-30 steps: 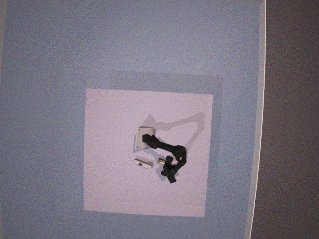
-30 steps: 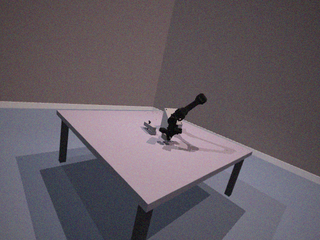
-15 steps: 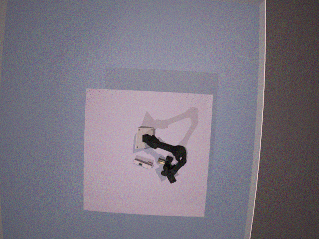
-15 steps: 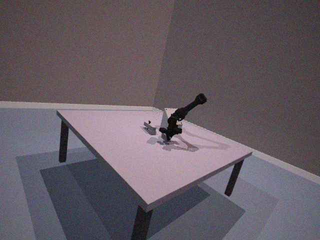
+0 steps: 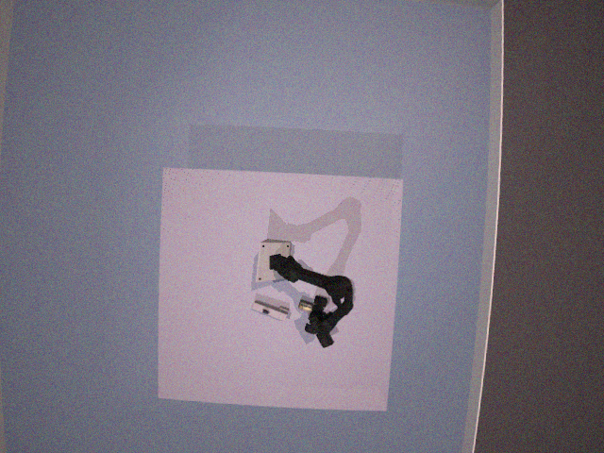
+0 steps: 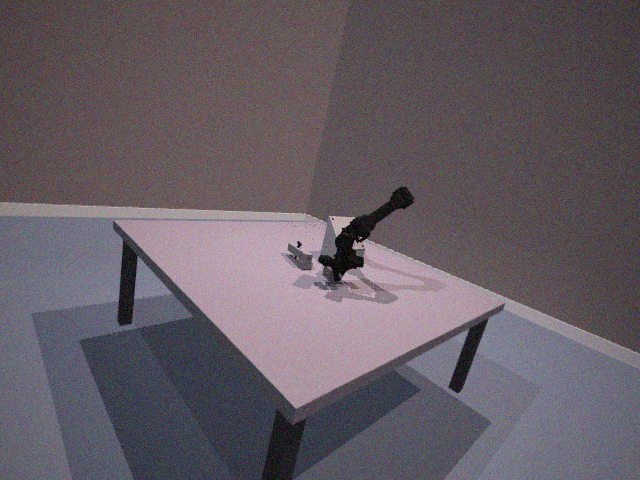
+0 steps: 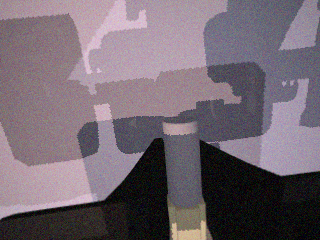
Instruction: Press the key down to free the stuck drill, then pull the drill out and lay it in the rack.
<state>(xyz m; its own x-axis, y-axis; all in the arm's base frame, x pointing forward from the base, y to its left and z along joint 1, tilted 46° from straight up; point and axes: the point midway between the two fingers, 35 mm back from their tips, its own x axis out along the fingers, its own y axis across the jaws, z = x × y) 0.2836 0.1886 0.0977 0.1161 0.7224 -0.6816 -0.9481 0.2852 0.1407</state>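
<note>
Now: gripper tip 4 cm to the left of the drill, 4 cm below it and 1 cm past it. From my gripper tip the other things lie so: tan rack: 5 cm to the right, 2 cm behind, 1 cm above; then pale long fixture block: 23 cm to the right, 3 cm above.
</note>
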